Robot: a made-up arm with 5 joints. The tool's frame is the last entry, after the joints. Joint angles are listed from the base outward. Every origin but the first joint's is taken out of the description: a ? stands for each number. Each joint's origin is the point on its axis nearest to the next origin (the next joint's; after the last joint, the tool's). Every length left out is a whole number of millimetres.
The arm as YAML. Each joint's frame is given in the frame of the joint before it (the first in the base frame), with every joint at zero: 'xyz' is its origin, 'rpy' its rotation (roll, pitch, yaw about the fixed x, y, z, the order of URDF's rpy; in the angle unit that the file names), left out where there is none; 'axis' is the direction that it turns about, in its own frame. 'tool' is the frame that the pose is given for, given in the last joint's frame.
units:
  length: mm
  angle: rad
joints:
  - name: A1
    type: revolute
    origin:
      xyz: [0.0, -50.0, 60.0]
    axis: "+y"
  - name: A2
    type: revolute
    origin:
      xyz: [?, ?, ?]
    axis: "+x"
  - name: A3
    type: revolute
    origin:
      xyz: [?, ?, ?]
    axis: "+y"
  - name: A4
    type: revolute
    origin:
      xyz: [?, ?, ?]
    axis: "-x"
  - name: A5
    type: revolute
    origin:
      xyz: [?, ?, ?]
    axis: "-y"
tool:
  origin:
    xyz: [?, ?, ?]
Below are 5 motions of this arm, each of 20 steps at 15 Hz.
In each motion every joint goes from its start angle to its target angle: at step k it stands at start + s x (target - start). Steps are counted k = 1, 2, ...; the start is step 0. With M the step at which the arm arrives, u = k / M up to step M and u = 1 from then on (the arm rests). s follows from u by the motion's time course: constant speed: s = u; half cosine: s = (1 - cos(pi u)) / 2; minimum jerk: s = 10 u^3 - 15 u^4 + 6 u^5.
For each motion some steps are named. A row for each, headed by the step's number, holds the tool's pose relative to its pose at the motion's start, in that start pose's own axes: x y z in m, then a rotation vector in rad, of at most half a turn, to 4 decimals.
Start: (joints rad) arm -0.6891 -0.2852 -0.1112 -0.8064 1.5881
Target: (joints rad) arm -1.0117 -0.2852 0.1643 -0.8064 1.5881
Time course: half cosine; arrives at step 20
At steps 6, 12, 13, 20:
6: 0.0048 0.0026 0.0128 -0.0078 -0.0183 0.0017
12: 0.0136 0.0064 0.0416 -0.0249 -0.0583 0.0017
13: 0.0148 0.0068 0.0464 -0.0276 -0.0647 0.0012
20: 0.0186 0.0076 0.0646 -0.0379 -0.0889 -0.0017

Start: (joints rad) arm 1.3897 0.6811 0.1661 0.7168 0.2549
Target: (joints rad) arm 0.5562 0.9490 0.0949 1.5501 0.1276
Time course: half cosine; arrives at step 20
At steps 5, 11, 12, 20:
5: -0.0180 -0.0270 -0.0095 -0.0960 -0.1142 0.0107
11: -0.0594 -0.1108 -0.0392 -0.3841 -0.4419 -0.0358
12: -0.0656 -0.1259 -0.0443 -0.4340 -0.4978 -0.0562
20: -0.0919 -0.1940 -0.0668 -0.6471 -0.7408 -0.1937

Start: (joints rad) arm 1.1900 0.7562 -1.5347 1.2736 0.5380
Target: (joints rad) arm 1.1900 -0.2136 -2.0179 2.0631 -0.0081
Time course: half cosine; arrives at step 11
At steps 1, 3, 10, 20:
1: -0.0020 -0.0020 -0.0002 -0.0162 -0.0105 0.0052
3: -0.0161 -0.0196 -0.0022 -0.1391 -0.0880 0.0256
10: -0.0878 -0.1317 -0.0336 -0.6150 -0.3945 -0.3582
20: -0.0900 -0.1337 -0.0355 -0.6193 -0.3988 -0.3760

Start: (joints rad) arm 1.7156 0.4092 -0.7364 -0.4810 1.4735
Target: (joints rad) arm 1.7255 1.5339 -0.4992 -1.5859 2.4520
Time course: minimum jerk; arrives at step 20
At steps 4, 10, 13, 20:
4: 0.0337 -0.0245 0.0004 -0.0372 -0.0656 -0.1152
10: 0.1459 -0.3005 0.1016 -0.4997 -0.6058 -0.9349
13: 0.0643 -0.4254 0.2248 -0.9291 -0.9044 -1.3664
20: -0.0610 -0.4391 0.3303 -1.4081 -1.0977 -1.7071

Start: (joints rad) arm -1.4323 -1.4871 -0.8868 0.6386 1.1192
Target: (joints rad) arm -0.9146 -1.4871 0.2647 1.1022 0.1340
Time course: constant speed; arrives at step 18
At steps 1, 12, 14, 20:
1: -0.0175 0.0031 -0.0075 0.0471 0.0961 0.0291
12: -0.1988 -0.0423 0.0249 0.4862 0.9539 0.6562
14: -0.2161 -0.0743 0.0327 0.5320 1.0574 0.8273
20: -0.2269 -0.1512 0.0256 0.5710 1.1984 1.2102

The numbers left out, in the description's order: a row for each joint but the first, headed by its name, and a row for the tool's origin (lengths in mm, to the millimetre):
A2: 60.0 0.0 80.0
A3: 0.0 130.0 120.0
A4: -230.0 0.0 90.0
A5: 0.0 60.0 20.0
tool: 110.0 0.0 -280.0

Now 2 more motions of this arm.
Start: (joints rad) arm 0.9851 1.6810 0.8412 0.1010 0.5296
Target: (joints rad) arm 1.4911 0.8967 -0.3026 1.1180 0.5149
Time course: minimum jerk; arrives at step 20
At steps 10, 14, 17, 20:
10: 0.0885 -0.0990 -0.0356 -0.8955 -0.3576 -0.1724
14: 0.1101 -0.1597 0.0008 -1.5834 -0.3976 -0.2708
17: 0.1121 -0.1711 0.0222 -1.8669 -0.3757 -0.2959
20: 0.1123 -0.1723 0.0264 -1.9220 -0.3694 -0.2995

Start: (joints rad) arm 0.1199 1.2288 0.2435 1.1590 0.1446
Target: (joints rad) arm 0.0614 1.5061 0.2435 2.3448 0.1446
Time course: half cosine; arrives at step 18
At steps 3, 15, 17, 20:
3: -0.0007 -0.0187 -0.0063 -0.0614 -0.0080 0.0107
15: 0.0064 -0.2501 -0.0086 -0.8620 -0.1148 0.0969
17: 0.0071 -0.2635 -0.0036 -0.9173 -0.1217 0.0991
20: 0.0072 -0.2652 -0.0029 -0.9244 -0.1225 0.0993

